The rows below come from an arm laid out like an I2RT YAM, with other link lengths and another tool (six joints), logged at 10 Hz.
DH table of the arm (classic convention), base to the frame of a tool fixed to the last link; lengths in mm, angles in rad. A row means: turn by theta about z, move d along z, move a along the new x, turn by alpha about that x. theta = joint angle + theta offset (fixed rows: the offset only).
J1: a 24.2; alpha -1.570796; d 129.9; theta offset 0
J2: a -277.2; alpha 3.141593; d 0; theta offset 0
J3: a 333; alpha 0; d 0; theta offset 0.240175
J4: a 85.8; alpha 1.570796; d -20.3; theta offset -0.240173
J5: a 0; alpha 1.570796; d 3.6; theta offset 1.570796
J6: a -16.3; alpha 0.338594; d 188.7; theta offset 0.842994
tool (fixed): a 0; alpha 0; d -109.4; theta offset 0
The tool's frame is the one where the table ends.
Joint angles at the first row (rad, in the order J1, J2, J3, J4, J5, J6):
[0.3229 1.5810 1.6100 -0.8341 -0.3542 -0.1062]
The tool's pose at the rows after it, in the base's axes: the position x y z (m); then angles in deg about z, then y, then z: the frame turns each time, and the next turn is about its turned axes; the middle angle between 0 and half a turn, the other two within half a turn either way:
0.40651 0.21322 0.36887 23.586 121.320 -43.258
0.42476 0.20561 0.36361 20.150 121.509 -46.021
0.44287 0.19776 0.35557 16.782 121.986 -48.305
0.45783 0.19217 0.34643 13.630 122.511 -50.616
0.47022 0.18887 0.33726 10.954 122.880 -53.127
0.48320 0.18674 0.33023 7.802 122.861 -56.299
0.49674 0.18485 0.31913 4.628 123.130 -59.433
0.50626 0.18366 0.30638 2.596 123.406 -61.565
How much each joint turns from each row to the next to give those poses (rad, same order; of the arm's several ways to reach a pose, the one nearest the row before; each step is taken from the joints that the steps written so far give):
[-0.0179 0.0389 0.0393 -0.0008 0.0351 -0.0294]
[-0.0206 0.0458 0.0408 -0.0003 0.0397 -0.0191]
[-0.0202 0.0466 0.0348 0.0022 0.0370 -0.0110]
[-0.0126 0.0407 0.0266 0.0035 0.0393 -0.0081]
[-0.0061 0.0371 0.0234 0.0038 0.0385 -0.0122]
[-0.0019 0.0412 0.0358 0.0000 0.0500 -0.0137]
[-0.0016 0.0457 0.0316 0.0023 0.0496 -0.0115]
[-0.0011 0.0317 0.0077 0.0133 0.0316 -0.0087]

